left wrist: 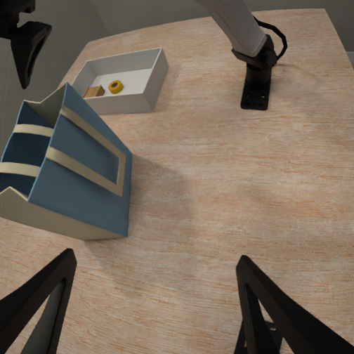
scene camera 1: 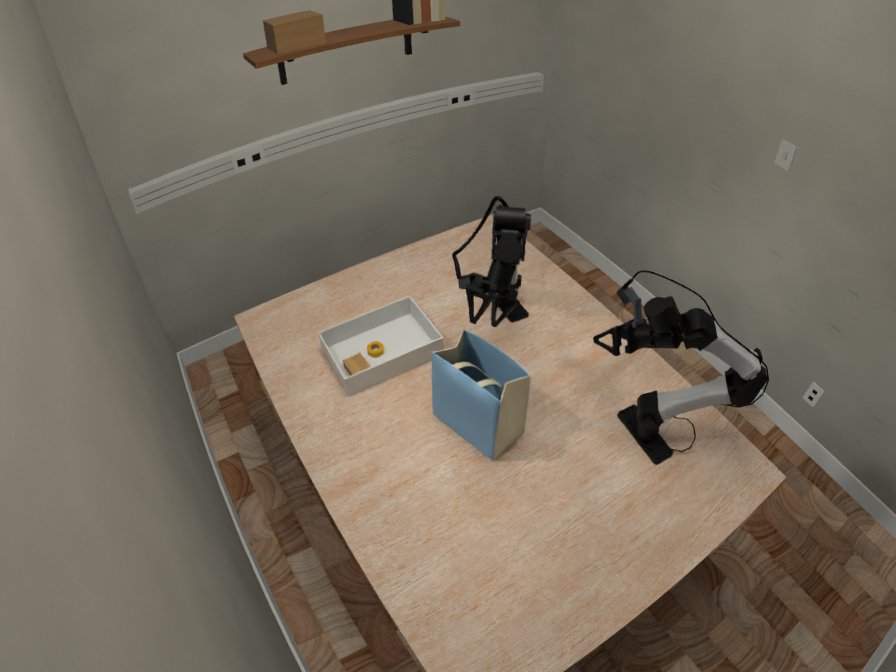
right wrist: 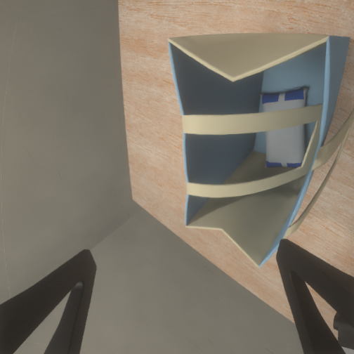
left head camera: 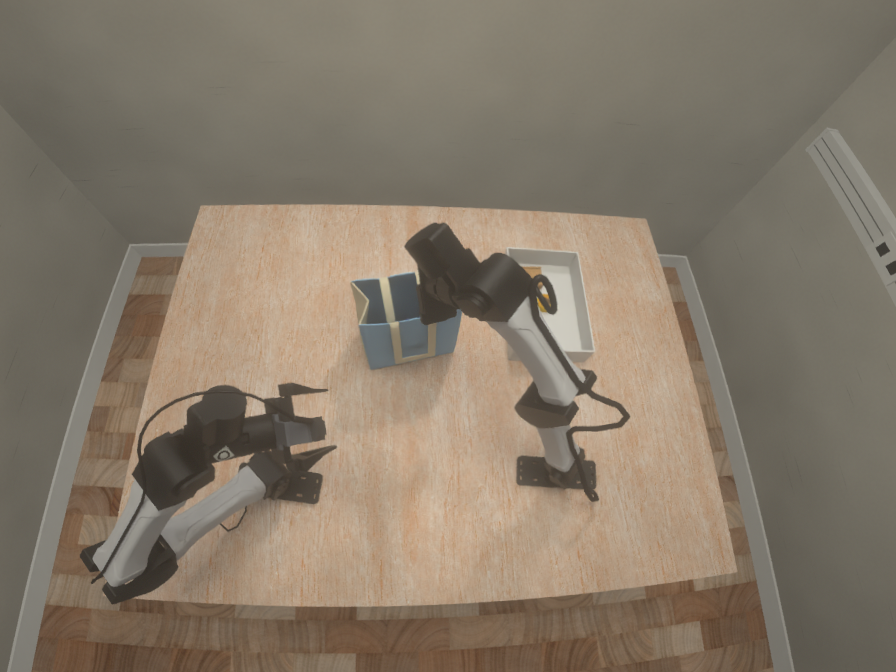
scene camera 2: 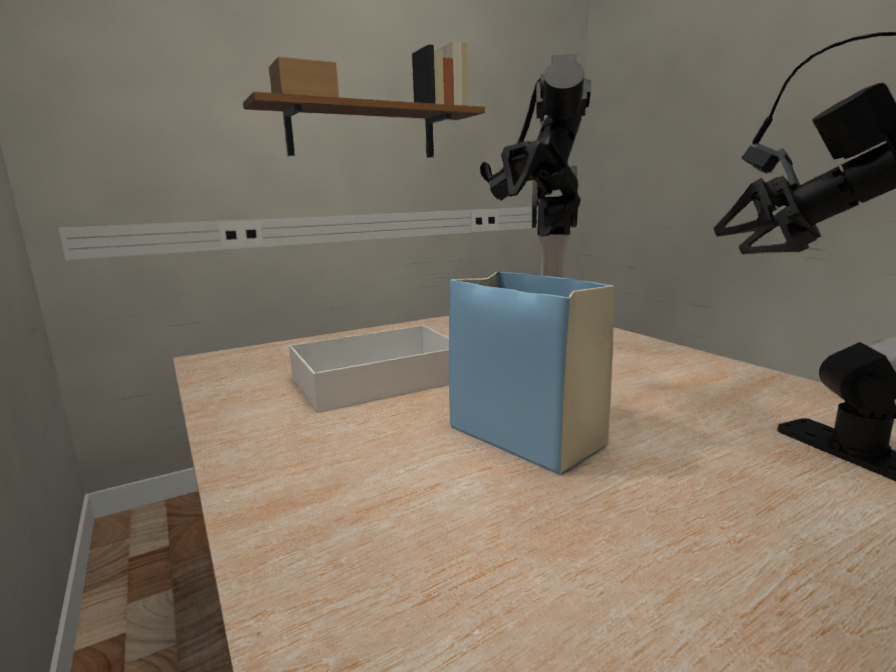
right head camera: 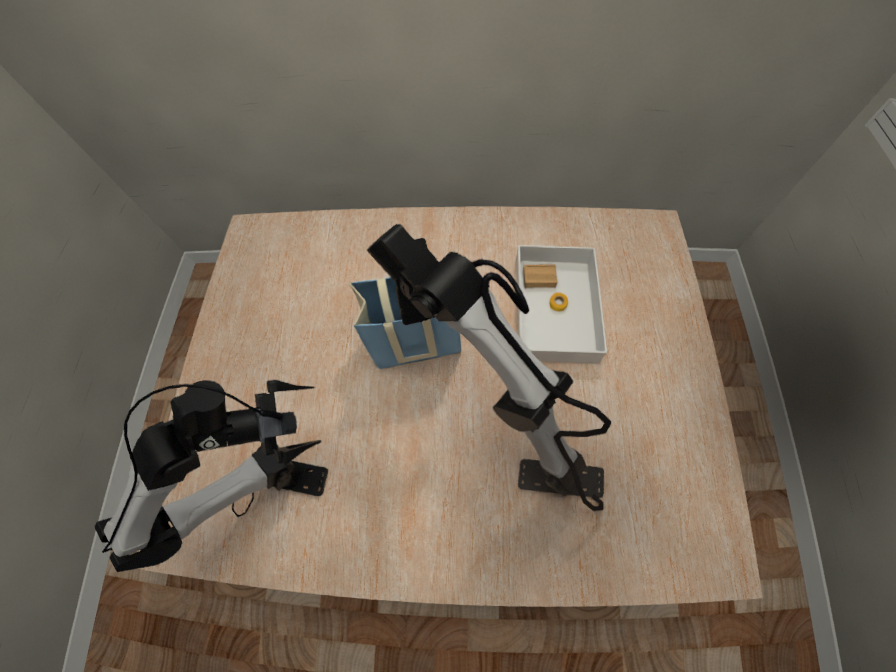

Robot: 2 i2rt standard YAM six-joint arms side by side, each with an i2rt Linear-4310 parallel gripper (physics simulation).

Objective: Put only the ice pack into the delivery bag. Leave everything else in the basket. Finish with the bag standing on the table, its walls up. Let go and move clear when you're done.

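Observation:
The blue and beige delivery bag (left head camera: 377,348) (right head camera: 376,347) (scene camera 1: 463,405) (scene camera 2: 506,361) (left wrist: 95,155) (right wrist: 215,54) stands upright on the table, its walls up. The white ice pack (right wrist: 282,147) with blue ends lies inside it, below the rim, beside a blue wall; beige straps pass across the opening in the right wrist view. My right gripper (scene camera 1: 484,321) (right wrist: 184,254) is open and empty, high over the bag's side, apart from it; its fingers are hidden in both head views. My left gripper (left head camera: 331,419) (right head camera: 316,415) (scene camera 1: 606,345) (scene camera 2: 730,241) (left wrist: 157,259) is open and empty, well away from the bag.
The white basket (left head camera: 587,318) (right head camera: 560,356) (scene camera 2: 383,379) stands right of the bag in the head views. It holds a wooden block (right head camera: 539,275) (scene camera 1: 356,363) and a yellow ring (right head camera: 552,302) (left wrist: 116,91). My right arm reaches over the table between bag and basket in the head views.

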